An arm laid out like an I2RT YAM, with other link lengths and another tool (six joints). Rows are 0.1 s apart.
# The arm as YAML. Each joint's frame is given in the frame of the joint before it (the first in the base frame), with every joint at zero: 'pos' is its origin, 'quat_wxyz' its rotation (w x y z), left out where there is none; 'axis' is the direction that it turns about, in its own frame. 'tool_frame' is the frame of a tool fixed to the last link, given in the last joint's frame.
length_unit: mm
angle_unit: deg
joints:
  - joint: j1
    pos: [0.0, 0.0, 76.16]
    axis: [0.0, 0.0, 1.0]
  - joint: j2
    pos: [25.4, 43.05, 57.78]
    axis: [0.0, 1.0, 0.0]
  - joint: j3
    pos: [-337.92, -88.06, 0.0]
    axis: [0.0, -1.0, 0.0]
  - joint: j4
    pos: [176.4, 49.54, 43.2]
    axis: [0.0, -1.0, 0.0]
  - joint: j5
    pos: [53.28, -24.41, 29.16]
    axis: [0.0, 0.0, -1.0]
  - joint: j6
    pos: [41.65, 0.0, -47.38]
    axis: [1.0, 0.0, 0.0]
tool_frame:
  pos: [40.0, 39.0, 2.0]
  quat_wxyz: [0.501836, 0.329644, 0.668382, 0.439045]
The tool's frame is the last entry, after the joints.
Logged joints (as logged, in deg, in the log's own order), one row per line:
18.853, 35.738, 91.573, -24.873, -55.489, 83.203
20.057, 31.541, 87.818, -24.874, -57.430, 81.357
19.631, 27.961, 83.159, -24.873, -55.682, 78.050
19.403, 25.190, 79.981, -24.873, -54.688, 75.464
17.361, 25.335, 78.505, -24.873, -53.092, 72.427
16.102, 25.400, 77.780, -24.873, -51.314, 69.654
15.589, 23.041, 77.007, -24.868, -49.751, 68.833
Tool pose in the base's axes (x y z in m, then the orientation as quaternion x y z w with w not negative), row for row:
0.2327, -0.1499, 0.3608, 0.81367, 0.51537, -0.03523, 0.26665
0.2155, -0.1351, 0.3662, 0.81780, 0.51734, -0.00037, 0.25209
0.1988, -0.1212, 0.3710, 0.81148, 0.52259, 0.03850, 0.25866
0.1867, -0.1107, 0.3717, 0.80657, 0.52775, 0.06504, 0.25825
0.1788, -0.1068, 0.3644, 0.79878, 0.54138, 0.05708, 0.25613
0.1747, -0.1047, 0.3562, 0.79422, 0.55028, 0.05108, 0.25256
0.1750, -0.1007, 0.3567, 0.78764, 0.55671, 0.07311, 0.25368
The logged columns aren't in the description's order. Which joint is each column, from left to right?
Columns, left to right: j6, j5, j2, j1, j4, j3.
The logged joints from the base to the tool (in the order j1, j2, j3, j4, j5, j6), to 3 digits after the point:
-24.873, 91.573, 83.203, -55.489, 35.738, 18.853
-24.874, 87.818, 81.357, -57.430, 31.541, 20.057
-24.873, 83.159, 78.050, -55.682, 27.961, 19.631
-24.873, 79.981, 75.464, -54.688, 25.190, 19.403
-24.873, 78.505, 72.427, -53.092, 25.335, 17.361
-24.873, 77.780, 69.654, -51.314, 25.400, 16.102
-24.868, 77.007, 68.833, -49.751, 23.041, 15.589

